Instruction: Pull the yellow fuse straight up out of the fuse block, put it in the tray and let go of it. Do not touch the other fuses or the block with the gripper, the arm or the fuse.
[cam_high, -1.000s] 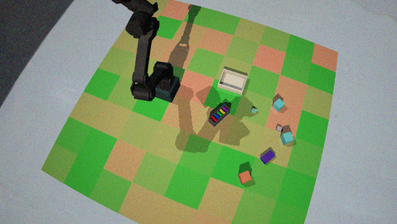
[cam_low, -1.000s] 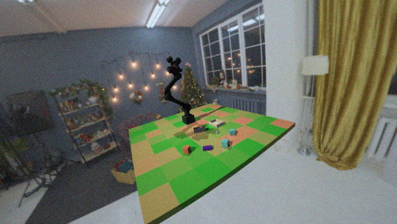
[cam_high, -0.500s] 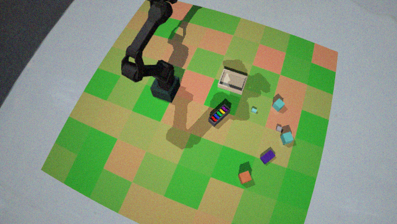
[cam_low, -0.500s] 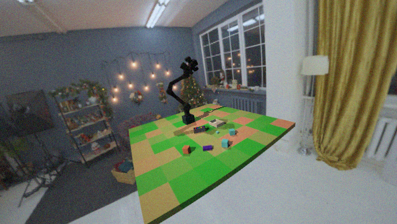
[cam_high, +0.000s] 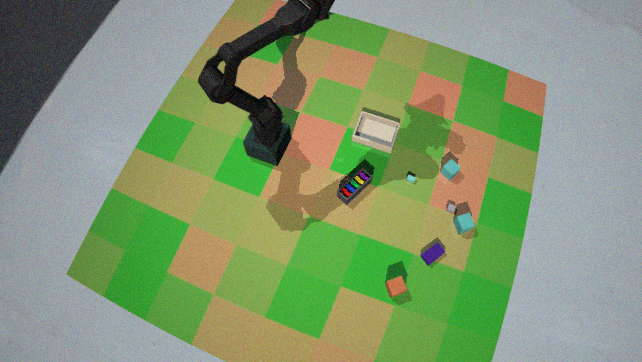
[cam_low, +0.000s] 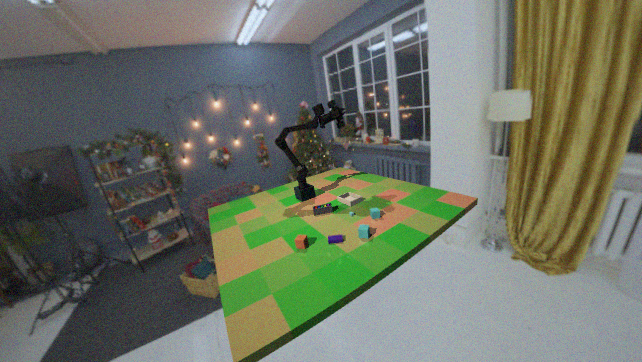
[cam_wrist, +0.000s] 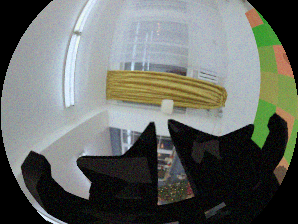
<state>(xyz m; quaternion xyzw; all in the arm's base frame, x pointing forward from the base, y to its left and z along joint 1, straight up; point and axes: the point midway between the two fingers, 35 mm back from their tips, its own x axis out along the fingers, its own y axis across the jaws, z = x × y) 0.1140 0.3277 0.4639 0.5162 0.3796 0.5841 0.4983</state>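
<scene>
Right now my gripper tip is 190 mm short of the yellow fuse, 370 mm to the left of it and 530 mm above it. From my gripper tip the other things lie so: white tray: 180 mm ahead, 180 mm to the right, 550 mm below; purple block: 470 mm ahead, 490 mm to the right, 550 mm below; cyan piece: 330 mm ahead, 290 mm to the right, 550 mm below.
</scene>
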